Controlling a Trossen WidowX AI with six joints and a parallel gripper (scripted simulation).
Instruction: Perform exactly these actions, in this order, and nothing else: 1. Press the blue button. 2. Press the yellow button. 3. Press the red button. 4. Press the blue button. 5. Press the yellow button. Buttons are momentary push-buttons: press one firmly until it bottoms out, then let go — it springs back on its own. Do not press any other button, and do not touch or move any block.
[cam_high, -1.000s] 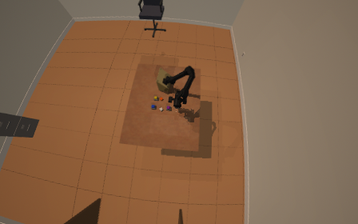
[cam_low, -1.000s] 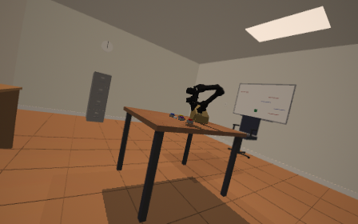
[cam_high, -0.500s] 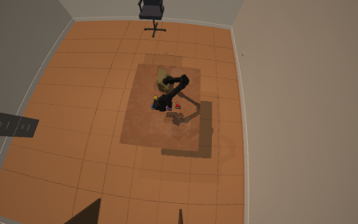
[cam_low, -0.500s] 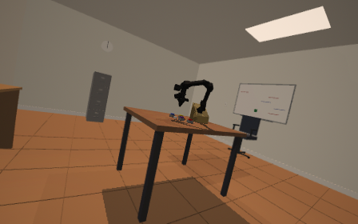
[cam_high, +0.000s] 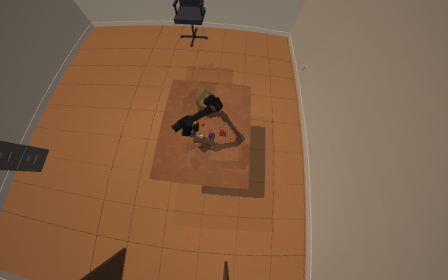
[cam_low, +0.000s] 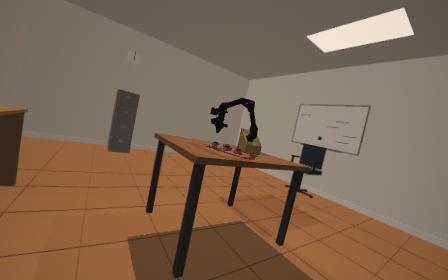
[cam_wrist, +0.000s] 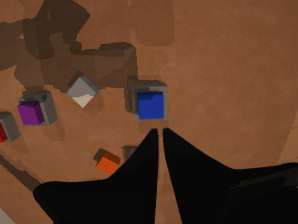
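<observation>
Now: gripper tip 90 mm above the blue button and 10 mm past it. From my gripper tip the other things lie so: purple button 180 mm to the left, 90 mm below, 20 mm behind; then yellow button 120 mm behind, 90 mm below, 10 mm to the left; then orange block 130 mm behind, 110 mm below, 80 mm to the left.
</observation>
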